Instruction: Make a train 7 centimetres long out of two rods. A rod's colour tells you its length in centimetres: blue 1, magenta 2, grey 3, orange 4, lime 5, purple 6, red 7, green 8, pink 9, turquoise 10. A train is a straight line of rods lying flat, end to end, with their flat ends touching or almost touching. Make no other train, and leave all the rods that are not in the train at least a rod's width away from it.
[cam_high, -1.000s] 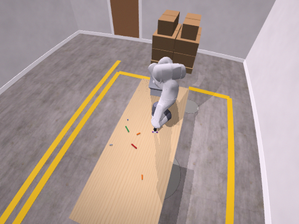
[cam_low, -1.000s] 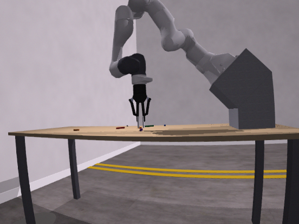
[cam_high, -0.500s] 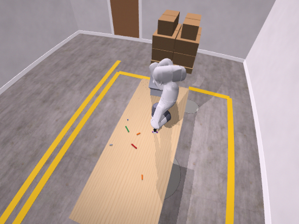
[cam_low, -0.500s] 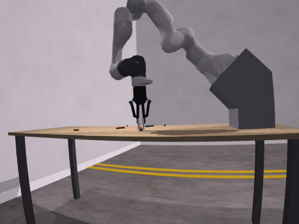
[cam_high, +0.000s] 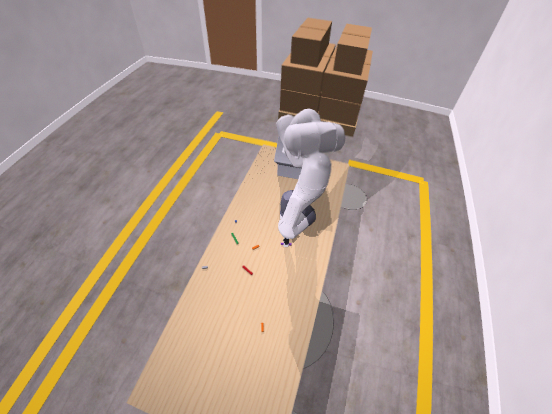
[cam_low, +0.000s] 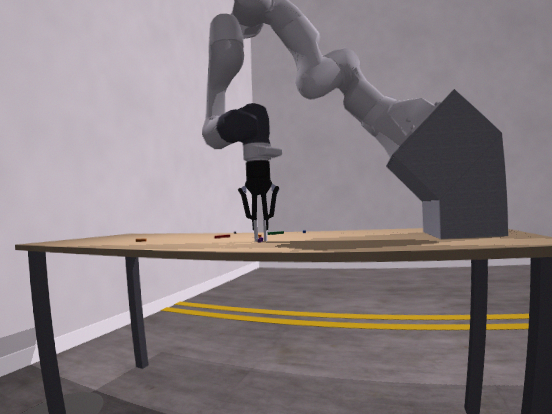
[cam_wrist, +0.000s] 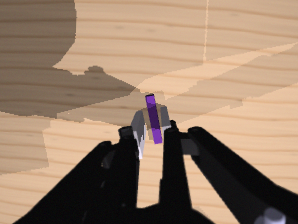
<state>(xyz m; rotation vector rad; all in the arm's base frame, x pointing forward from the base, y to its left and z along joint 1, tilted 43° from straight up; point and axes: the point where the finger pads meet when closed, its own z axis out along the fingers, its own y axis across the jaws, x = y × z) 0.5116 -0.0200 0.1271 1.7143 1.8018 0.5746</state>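
Right now my hand is 30 mm above the purple rod. From my hand the other things lie so: small blue rod (130 mm behind, 300 mm to the right, 30 mm below); then red rod (180 mm ahead, 190 mm to the right, 30 mm below); then green rod (10 mm behind, 290 mm to the right, 30 mm below).
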